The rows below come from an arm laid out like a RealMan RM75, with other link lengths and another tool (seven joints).
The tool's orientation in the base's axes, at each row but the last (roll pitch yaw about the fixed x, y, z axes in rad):
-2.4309, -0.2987, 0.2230
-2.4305, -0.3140, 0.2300
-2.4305, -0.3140, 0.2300
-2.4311, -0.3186, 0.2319
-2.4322, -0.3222, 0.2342
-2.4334, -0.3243, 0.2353
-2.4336, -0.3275, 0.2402
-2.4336, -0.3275, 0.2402
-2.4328, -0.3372, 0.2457
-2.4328, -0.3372, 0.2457
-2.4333, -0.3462, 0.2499
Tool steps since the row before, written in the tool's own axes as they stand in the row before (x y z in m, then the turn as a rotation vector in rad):
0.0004, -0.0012, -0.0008, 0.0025, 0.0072, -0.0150
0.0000, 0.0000, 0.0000, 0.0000, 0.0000, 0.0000
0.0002, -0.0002, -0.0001, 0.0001, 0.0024, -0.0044
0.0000, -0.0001, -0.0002, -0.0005, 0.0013, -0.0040
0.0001, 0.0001, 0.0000, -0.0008, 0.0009, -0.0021
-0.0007, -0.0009, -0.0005, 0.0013, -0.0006, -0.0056
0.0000, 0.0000, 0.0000, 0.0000, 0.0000, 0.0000
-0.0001, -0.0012, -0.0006, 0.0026, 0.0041, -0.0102
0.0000, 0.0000, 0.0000, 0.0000, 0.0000, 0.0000
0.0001, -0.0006, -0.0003, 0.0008, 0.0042, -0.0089
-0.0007, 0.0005, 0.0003, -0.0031, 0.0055, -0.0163
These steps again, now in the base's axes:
-0.0001, 0.0004, 0.0014, 0.0038, -0.0148, 0.0071
0.0000, 0.0000, 0.0000, 0.0000, 0.0000, 0.0000
0.0001, 0.0001, 0.0003, 0.0006, -0.0047, 0.0017
-0.0001, -0.0001, 0.0002, -0.0003, -0.0038, 0.0019
0.0001, 0.0000, 0.0000, -0.0006, -0.0022, 0.0007
-0.0010, 0.0001, 0.0007, 0.0005, -0.0032, 0.0048
0.0000, 0.0000, 0.0000, 0.0000, 0.0000, 0.0000
-0.0006, 0.0004, 0.0011, 0.0031, -0.0093, 0.0056
0.0000, 0.0000, 0.0000, 0.0000, 0.0000, 0.0000
-0.0002, 0.0002, 0.0006, 0.0016, -0.0089, 0.0041
-0.0004, -0.0003, -0.0008, -0.0021, -0.0158, 0.0072

